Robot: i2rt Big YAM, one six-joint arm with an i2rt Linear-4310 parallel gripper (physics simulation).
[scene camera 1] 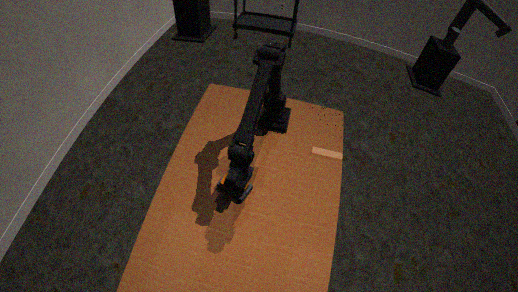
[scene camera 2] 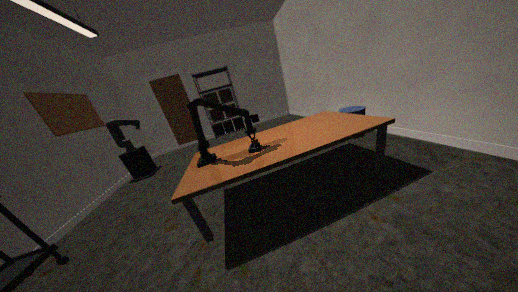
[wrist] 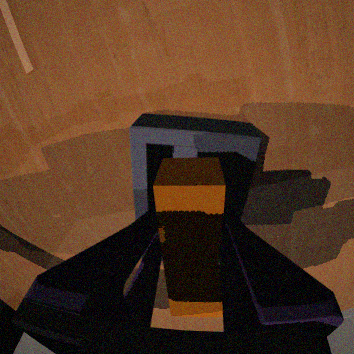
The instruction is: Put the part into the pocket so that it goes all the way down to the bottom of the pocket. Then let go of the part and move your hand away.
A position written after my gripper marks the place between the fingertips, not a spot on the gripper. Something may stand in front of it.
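Observation:
My gripper (wrist: 191, 211) is holding an orange part, and the orange part touches nothing else. I can also see a pocket block (wrist: 152, 137).

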